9 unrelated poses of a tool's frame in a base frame.
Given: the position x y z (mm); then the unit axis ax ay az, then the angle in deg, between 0 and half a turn.
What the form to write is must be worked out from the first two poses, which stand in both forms.
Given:
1: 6 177 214 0.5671 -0.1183 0.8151 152.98
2: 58 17 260 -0.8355 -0.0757 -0.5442 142.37
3: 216 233 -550 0.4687 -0.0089 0.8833 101.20
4: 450 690 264 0.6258 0.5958 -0.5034 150.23
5: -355 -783 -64 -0.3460 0.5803 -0.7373 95.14
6: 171 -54 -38 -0.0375 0.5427 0.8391 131.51
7: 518 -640 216 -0.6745 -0.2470 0.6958 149.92
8: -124 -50 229 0.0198 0.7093 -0.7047 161.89
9: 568 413 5 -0.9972 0.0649 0.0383 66.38
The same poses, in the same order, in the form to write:
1: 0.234 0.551 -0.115 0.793 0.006 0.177 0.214
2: 0.323 -0.791 -0.072 -0.515 0.058 0.017 0.260
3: 0.635 0.362 -0.007 0.683 0.216 0.233 -0.550
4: 0.257 0.605 0.576 -0.487 0.450 0.690 0.264
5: 0.675 -0.255 0.428 -0.544 -0.355 -0.783 -0.064
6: 0.411 -0.034 0.495 0.765 0.171 -0.054 -0.038
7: 0.259 -0.651 -0.239 0.672 0.518 -0.640 0.216
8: 0.157 0.020 0.700 -0.696 -0.124 -0.050 0.229
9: 0.837 -0.546 0.036 0.021 0.568 0.413 0.005
